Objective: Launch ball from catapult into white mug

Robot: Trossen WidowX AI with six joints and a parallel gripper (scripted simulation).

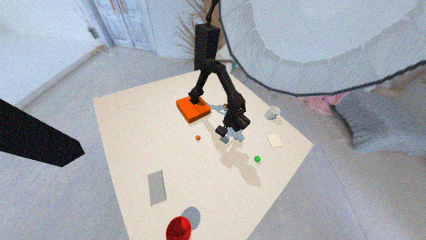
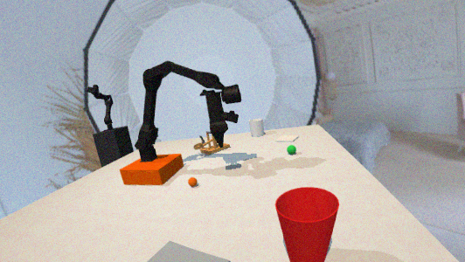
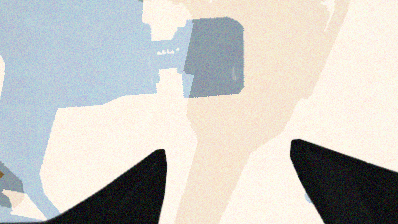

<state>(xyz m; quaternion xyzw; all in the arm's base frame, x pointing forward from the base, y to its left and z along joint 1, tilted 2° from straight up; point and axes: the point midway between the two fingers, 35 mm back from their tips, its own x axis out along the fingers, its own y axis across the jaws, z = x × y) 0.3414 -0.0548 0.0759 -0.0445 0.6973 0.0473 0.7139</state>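
My gripper tip is 11 cm past the orange ball, 13 cm to the left of it and 8 cm above it. Also, from my gripper tip: green ball (29 cm ahead, 4 cm to the left, 8 cm below); then catapult (11 cm behind, 27 cm to the left, 4 cm below); then white flat pad (33 cm ahead, 28 cm to the left, 9 cm below).
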